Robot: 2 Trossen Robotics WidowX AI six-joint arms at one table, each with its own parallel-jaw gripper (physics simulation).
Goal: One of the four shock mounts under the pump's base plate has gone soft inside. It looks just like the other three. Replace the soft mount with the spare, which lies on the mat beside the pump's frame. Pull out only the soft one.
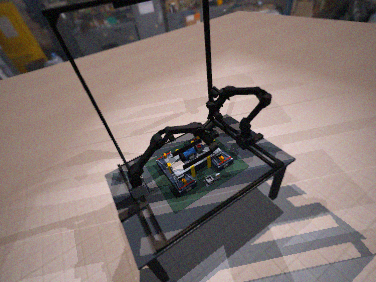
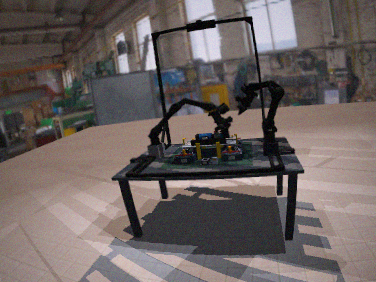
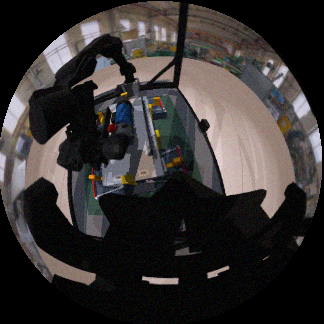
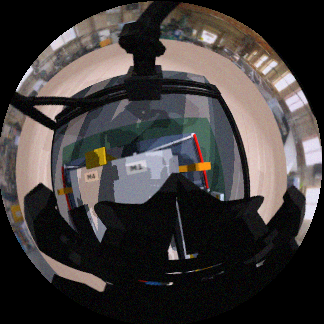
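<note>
The pump [image 1: 188, 153] [image 2: 205, 136] [image 3: 123, 111], with a blue motor, sits on a grey base plate [image 1: 177, 166] [image 3: 142, 127] [image 4: 142, 184] inside a dark blue frame on the green mat [image 1: 181, 201] [image 4: 181, 127]. Labels M1 [image 4: 135, 166] and M4 [image 4: 90, 176] mark two corners of the plate. Orange tabs [image 4: 194, 166] [image 1: 221, 158] stick out at the mounts. The spare mount [image 1: 209, 180] [image 2: 205, 160] lies on the mat in front of the frame. My right gripper [image 1: 214, 145] [image 2: 221, 130] [image 4: 174, 176] is shut and empty, low over the plate near M1. My left gripper [image 1: 212, 112] [image 2: 241, 109] [image 3: 177, 174] is shut and empty, high behind the pump.
Two yellow posts [image 1: 192, 171] [image 1: 208, 161] carry a bar across the front of the pump. A black gantry post [image 1: 207, 56] [image 2: 159, 84] rises behind it. Black rails [image 1: 259, 156] run along the table's edges [image 2: 203, 176].
</note>
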